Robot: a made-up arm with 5 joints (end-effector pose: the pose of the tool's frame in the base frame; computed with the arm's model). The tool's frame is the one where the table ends. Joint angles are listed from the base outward.
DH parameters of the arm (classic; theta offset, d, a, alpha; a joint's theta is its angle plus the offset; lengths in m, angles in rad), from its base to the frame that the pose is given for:
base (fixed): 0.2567 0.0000 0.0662 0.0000
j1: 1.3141 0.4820 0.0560 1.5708
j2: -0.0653 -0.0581 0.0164 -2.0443
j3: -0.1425 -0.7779 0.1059 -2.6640
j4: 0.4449 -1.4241 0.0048 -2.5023
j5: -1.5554 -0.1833 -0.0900 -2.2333
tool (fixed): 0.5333 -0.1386 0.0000 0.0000
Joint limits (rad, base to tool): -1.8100..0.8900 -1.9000..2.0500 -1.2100..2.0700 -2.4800..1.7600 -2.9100..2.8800
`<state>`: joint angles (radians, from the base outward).
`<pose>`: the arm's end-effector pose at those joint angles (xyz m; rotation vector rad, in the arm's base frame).
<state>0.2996 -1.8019 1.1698 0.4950 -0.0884</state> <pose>-0.2450 0.3578 -0.1819 1.7242 -0.7279 0.7314</pose>
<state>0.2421 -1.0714 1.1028 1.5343 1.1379</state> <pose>-0.2141 0.6594 0.2006 3.0208 -0.5494 -0.0969</pose>
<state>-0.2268 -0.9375 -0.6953 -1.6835 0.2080</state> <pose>0.2656 0.2277 1.2391 2.6913 -0.8683 -1.3019</pose>
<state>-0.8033 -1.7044 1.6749 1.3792 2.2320</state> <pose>0.0603 0.3507 -0.1526 1.3611 -0.9221 -2.2824</pose>
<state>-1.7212 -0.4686 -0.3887 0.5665 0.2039</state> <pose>0.3468 -0.1689 1.1374 0.5933 2.2247 -1.0500</pose>
